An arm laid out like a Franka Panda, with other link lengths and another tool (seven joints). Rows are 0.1 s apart.
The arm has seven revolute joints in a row. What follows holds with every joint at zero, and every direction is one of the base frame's. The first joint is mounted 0.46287 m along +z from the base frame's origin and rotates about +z. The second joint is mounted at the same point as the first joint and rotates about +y. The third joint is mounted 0.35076 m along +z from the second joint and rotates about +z. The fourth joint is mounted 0.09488 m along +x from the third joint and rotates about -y. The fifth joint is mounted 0.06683 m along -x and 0.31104 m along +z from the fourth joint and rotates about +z. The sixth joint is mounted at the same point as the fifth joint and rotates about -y. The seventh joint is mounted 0.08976 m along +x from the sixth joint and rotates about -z. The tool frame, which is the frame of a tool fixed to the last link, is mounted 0.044 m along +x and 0.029 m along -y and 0.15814 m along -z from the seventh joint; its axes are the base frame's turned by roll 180, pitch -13.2 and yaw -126.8 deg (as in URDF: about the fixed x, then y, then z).
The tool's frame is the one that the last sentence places.
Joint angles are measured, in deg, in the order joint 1, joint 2, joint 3, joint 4, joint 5, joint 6, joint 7. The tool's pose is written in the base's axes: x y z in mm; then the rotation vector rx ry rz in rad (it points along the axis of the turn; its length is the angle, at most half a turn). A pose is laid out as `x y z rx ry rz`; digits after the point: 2 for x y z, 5 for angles.
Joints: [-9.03 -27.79 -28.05 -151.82 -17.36 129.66 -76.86]
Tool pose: 299.46 -194.78 532.17 2.37162 -1.78984 0.38038
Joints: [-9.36 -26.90 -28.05 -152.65 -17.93 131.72 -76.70]
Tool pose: 301.22 -195.59 525.89 2.36631 -1.78245 0.39282
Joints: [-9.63 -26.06 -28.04 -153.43 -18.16 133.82 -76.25]
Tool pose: 303.53 -196.25 520.60 2.35746 -1.78759 0.40693
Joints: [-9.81 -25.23 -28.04 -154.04 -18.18 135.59 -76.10]
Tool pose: 305.79 -196.50 515.85 2.35384 -1.78996 0.41677
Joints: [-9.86 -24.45 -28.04 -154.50 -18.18 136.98 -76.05]
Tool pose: 307.93 -196.22 511.51 2.35334 -1.78844 0.42214
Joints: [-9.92 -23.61 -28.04 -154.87 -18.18 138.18 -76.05]
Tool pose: 309.86 -196.15 506.97 2.35290 -1.78578 0.42347
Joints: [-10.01 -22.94 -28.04 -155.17 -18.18 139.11 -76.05]
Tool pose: 311.10 -196.26 503.24 2.35190 -1.78444 0.42360
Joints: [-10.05 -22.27 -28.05 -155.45 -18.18 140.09 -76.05]
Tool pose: 312.62 -196.26 499.76 2.35151 -1.78254 0.42555
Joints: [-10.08 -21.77 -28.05 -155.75 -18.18 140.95 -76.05]
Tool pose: 313.68 -195.93 496.87 2.35188 -1.78092 0.42806
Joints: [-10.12 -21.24 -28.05 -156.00 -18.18 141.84 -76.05]
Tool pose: 314.95 -195.89 494.21 2.35168 -1.77955 0.43183
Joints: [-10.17 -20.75 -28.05 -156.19 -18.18 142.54 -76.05]
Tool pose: 315.92 -195.99 491.73 2.35107 -1.77845 0.43315
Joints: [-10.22 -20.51 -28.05 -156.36 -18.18 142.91 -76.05]
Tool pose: 316.05 -195.85 490.06 2.35085 -1.77825 0.43251
